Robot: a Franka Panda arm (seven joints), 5 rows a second.
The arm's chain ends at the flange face. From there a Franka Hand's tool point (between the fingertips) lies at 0.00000 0.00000 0.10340 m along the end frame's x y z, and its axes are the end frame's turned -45 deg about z.
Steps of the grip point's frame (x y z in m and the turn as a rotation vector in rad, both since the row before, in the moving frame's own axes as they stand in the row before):
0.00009, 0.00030, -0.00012, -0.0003, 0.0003, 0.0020
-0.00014, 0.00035, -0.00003, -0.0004, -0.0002, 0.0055
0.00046, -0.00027, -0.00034, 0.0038, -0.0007, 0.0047
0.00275, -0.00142, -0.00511, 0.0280, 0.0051, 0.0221
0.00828, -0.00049, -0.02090, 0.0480, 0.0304, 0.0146
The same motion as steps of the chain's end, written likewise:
0.00023, 0.00015, -0.00012, 0.0000, 0.0004, 0.0020
0.00013, 0.00030, -0.00003, -0.0004, 0.0001, 0.0055
0.00046, -0.00029, -0.00034, 0.0022, -0.0032, 0.0047
0.00259, -0.00051, -0.00507, 0.0234, -0.0162, 0.0221
0.00675, -0.00046, -0.02073, 0.0554, -0.0124, 0.0146

